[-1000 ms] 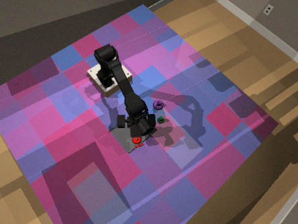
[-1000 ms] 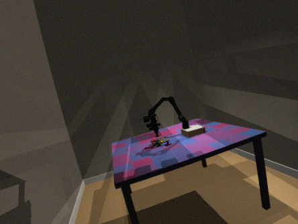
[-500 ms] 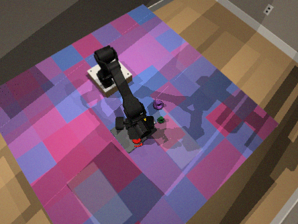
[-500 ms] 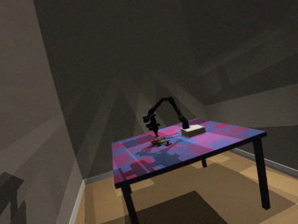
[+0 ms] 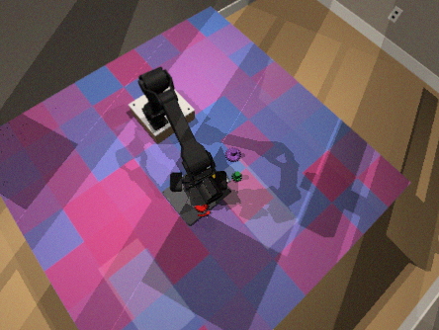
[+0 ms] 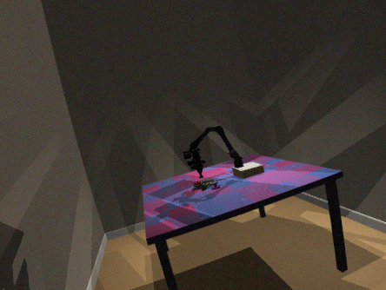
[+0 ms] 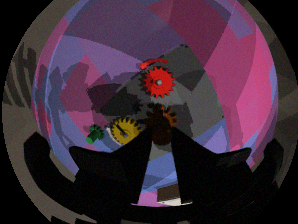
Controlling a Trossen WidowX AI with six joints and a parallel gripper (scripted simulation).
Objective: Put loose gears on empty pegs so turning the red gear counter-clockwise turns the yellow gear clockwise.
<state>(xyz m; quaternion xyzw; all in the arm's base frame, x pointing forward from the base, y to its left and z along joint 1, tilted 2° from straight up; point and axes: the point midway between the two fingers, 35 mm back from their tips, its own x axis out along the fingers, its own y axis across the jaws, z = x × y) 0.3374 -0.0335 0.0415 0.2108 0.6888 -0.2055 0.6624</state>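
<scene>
Right now the orange gear is 10 mm below my gripper tip. Also, from my gripper tip: grey board 20 mm behind, 80 mm below; yellow gear 10 mm behind, 80 mm to the left, 70 mm below; green gear 20 mm ahead, 160 mm to the left, 70 mm below.
</scene>
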